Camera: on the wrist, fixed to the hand. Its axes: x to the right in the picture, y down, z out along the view.
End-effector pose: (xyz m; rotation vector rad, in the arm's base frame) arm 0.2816 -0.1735 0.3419 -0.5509 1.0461 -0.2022
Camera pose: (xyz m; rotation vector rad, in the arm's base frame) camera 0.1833 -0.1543 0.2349 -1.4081 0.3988 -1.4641
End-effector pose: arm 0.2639 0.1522 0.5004 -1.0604 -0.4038 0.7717
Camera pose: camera 0.3265 0.1179 0.3724 -0.5777 -1.1046 -0.6365
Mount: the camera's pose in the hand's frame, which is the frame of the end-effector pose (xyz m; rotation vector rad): 0.0249 0.0817 -0.1191 -0.1483 -0.0278 -1.5484
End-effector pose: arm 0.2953 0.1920 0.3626 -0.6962 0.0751 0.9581
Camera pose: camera 0.2752 0.1723 0.2188 -0.6413 -0.5088 -0.5222
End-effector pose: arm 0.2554 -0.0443 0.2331 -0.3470 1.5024 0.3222
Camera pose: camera 0.1144 -0.0197 0.2018 -1.4563 0.8199 -0.7930
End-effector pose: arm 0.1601 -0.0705 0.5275 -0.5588 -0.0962 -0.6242
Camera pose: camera 0.2181 -0.0913 0.3945 -0.5651 -0.5361 -2.1379
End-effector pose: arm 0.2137 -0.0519 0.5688 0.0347 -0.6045 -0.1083
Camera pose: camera 0.3093 0.0266 0.4902 0.3549 -0.4755 -1.6514
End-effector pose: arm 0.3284 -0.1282 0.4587 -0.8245 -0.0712 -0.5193
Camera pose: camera 0.3720 -0.1779 0.3279 -0.8003 -0.7377 -1.9774
